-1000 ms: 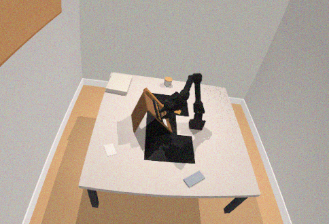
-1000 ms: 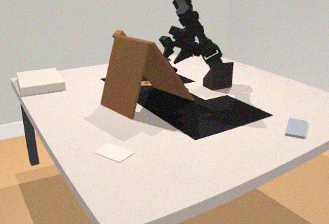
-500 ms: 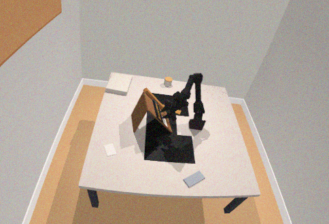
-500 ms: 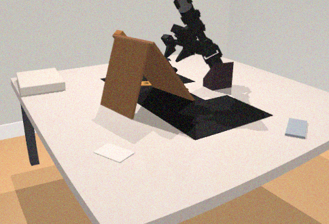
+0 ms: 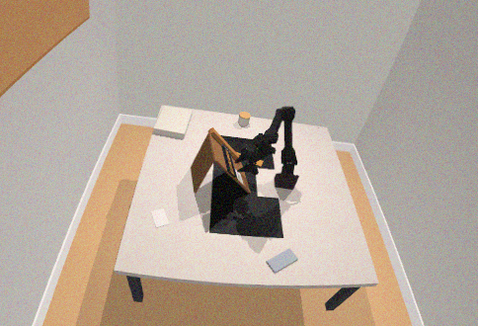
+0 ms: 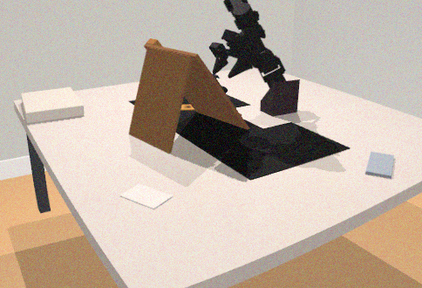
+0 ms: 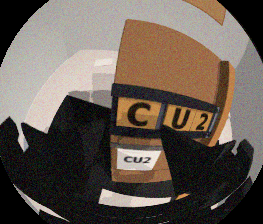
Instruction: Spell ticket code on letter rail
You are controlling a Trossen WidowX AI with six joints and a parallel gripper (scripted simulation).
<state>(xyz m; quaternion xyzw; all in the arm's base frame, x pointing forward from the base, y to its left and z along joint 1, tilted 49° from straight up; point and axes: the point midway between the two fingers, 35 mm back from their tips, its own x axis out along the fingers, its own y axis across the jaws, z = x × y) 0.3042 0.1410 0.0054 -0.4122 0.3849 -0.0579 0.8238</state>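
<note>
Now: the letter tile marked c 30 mm ahead of my gripper tip and 20 mm below it. Round my gripper tip: black mat 190 mm below, 120 mm behind, 90 mm to the right; then white ticket 100 mm below, 30 mm to the right, 30 mm behind; then white card 360 mm ahead, 250 mm to the left, 190 mm below.
</note>
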